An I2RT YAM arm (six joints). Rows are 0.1 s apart.
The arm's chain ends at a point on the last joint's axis. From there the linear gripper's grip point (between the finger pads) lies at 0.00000 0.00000 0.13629 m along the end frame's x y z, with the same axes.
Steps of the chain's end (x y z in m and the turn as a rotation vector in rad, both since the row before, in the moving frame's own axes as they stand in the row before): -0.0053 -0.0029 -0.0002 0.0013 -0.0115 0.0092; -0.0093 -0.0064 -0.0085 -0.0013 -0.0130 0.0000; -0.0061 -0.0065 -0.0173 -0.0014 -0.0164 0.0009; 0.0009 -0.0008 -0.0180 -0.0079 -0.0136 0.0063; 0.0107 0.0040 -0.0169 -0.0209 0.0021 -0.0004; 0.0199 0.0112 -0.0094 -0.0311 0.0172 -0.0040
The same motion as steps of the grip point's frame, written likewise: -0.0069 -0.0031 -0.0002 0.0013 -0.0115 0.0092; -0.0111 -0.0062 -0.0085 -0.0013 -0.0130 0.0000; -0.0083 -0.0063 -0.0173 -0.0014 -0.0164 0.0009; -0.0010 0.0003 -0.0180 -0.0079 -0.0136 0.0063; 0.0110 0.0068 -0.0169 -0.0209 0.0021 -0.0004; 0.0223 0.0154 -0.0095 -0.0311 0.0172 -0.0040
